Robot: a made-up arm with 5 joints.
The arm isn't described. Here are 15 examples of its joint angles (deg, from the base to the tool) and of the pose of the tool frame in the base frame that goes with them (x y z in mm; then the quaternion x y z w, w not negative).
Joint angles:
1: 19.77 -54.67 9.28 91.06 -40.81
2: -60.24 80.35 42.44 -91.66 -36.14
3: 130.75 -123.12 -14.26 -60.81 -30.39
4: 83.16 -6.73 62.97 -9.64 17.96
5: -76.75 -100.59 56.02 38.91 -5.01
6: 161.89 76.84 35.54 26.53 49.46
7: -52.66 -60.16 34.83 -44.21 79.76
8: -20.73 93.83 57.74 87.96 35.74
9: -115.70 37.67 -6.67 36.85 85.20
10: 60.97 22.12 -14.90 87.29 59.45
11: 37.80 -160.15 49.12 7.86 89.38
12: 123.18 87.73 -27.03 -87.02 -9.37
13: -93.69 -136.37 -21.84 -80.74 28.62
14: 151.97 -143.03 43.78 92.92 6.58
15: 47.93 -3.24 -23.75 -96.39 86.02
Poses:
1: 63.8 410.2 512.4 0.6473 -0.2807 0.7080 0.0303
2: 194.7 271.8 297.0 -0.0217 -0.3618 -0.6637 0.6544
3: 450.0 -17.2 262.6 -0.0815 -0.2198 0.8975 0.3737
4: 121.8 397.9 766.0 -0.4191 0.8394 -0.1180 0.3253
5: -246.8 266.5 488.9 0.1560 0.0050 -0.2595 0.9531
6: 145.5 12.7 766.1 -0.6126 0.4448 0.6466 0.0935
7: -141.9 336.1 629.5 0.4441 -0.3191 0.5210 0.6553
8: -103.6 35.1 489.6 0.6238 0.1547 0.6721 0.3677
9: 246.2 120.4 699.5 0.0687 -0.7371 -0.5030 0.4459
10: -79.3 193.3 431.5 -0.6720 0.2941 -0.5329 0.4218
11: 109.5 27.1 836.9 0.9590 0.1214 0.1226 0.2249
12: -148.2 -25.4 775.5 -0.0634 0.6870 0.2625 0.6746
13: -344.2 12.6 548.9 -0.8390 0.1460 -0.5037 0.1451
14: 369.2 169.0 422.3 0.1886 -0.8613 -0.0627 0.4677
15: 88.6 412.6 487.3 0.3882 -0.2127 0.4590 0.7703
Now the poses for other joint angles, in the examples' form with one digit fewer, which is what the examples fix.
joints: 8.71 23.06 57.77 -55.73 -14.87
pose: -82 460 583 -0.231 0.350 -0.511 0.750
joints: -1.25 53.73 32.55 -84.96 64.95
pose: -48 207 413 -0.061 0.154 0.293 0.942
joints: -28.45 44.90 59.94 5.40 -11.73
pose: 48 230 315 -0.458 -0.106 -0.804 0.364
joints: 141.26 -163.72 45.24 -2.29 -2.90
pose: 364 -130 416 -0.349 -0.575 0.569 0.473
